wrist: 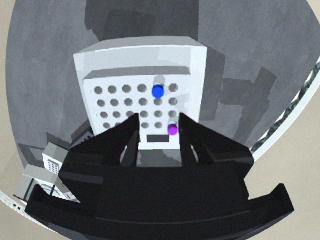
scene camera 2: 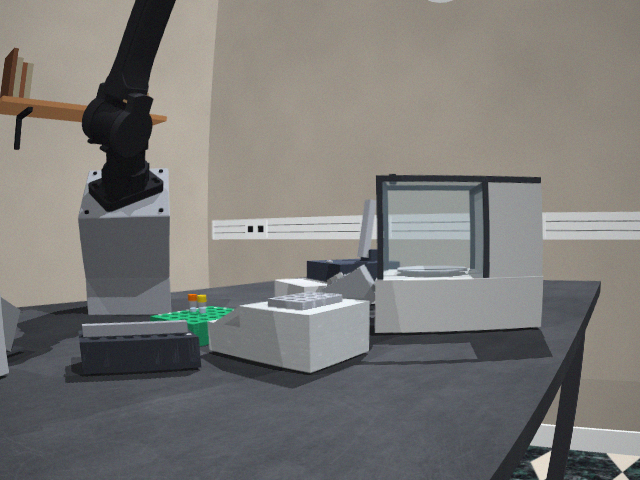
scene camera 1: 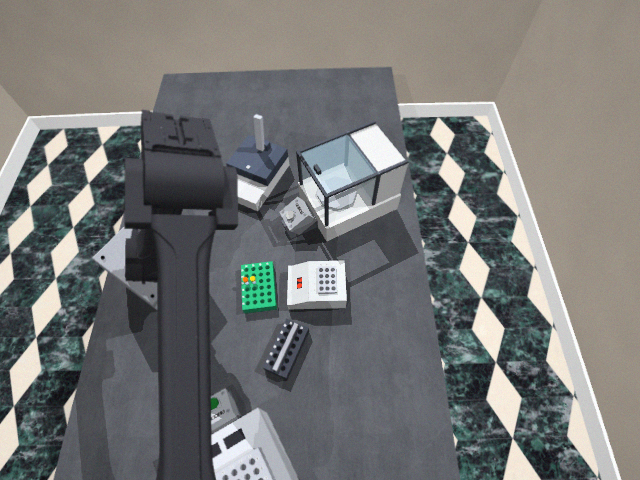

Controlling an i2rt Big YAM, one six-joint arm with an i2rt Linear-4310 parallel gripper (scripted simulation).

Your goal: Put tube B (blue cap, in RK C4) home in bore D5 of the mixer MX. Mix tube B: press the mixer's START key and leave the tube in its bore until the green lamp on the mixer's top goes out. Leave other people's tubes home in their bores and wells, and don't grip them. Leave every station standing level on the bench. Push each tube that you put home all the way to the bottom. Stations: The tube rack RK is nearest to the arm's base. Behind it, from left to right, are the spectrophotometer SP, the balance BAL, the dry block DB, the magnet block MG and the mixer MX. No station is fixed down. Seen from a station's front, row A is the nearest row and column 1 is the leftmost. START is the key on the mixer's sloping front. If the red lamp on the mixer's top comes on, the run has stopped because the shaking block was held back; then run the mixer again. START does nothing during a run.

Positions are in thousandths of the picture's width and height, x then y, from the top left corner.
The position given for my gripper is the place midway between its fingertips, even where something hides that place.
Scene:
My gripper shows in the wrist view (495, 494); in scene camera 2 it is out of frame, in scene camera 1 it is out of frame. A green rack RK shows in scene camera 2 (309, 672) and in scene camera 1 (402, 620); in the wrist view it is hidden by my gripper.

